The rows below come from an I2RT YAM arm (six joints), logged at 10 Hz.
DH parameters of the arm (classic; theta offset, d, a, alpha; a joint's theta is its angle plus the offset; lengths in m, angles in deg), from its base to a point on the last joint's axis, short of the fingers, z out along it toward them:
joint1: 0 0.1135 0.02 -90
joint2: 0 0 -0.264 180
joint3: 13.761 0 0.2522 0
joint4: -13.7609 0 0.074 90
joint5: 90 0 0 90
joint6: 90 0.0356 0 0
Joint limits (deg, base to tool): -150..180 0..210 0..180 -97..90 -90..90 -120..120
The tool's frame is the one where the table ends.
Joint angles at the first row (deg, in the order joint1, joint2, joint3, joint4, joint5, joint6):
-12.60, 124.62, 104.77, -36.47, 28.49, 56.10
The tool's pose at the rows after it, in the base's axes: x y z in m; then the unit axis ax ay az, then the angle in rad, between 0 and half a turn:
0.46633, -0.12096, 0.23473, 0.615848, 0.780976, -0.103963, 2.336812
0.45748, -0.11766, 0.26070, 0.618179, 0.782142, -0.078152, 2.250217
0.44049, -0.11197, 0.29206, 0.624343, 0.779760, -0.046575, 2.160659
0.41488, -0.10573, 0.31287, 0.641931, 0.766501, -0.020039, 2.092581
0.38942, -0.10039, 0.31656, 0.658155, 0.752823, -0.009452, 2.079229
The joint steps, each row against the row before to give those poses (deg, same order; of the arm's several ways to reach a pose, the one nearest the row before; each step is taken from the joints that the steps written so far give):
0.04, -2.06, -0.68, 5.12, -0.55, -2.54
0.09, -4.54, -2.68, 4.06, -1.05, -1.01
0.15, -6.17, -3.63, 3.52, -1.20, -0.24
0.07, -7.12, -6.23, 3.50, -0.26, 1.49
0.00, -5.93, -6.62, 1.44, 0.33, 2.03

